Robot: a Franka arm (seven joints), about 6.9 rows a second.
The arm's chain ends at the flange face. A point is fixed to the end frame.
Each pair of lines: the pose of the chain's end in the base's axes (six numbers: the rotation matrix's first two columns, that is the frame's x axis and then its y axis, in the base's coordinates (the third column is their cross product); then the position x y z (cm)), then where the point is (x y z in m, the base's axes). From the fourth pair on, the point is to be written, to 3 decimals.
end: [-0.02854, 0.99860, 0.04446, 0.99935, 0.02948, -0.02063, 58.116, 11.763, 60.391]
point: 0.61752 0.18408 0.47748
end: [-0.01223, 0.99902, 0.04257, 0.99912, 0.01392, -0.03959, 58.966, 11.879, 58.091]
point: 0.62464 0.18440 0.45365
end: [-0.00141, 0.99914, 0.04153, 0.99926, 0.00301, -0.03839, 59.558, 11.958, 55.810]
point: 0.63142 0.18467 0.43081
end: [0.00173, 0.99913, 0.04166, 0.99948, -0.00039, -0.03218, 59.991, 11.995, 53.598]
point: 0.637 0.185 0.409
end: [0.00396, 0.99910, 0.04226, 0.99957, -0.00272, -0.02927, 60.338, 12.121, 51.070]
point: 0.641 0.186 0.384
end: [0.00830, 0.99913, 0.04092, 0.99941, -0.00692, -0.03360, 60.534, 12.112, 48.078]
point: 0.642 0.186 0.354
